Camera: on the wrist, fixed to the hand. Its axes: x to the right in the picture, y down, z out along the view.
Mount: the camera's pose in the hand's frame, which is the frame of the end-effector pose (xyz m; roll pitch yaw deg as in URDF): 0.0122 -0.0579 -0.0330 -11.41 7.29 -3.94
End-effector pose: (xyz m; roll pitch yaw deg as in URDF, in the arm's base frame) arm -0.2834 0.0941 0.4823 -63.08 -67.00 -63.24
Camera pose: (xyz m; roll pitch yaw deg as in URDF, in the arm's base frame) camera -0.3461 0.0949 0.5079 -55.35 -65.81 -83.82
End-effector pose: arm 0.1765 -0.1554 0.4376 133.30 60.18 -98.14
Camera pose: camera 0.2411 -0.1537 0.4173 134.85 57.13 -83.29
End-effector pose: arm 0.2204 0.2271 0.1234 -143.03 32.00 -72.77
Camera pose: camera 0.2583 0.1941 0.1688 -154.83 23.81 -74.14
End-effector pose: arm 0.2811 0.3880 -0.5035 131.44 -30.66 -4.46
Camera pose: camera 0.3074 0.4492 -0.5158 115.30 -32.20 5.08
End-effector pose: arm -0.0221 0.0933 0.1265 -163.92 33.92 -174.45
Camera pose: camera -0.0542 0.0435 0.1593 -174.11 25.81 -172.52
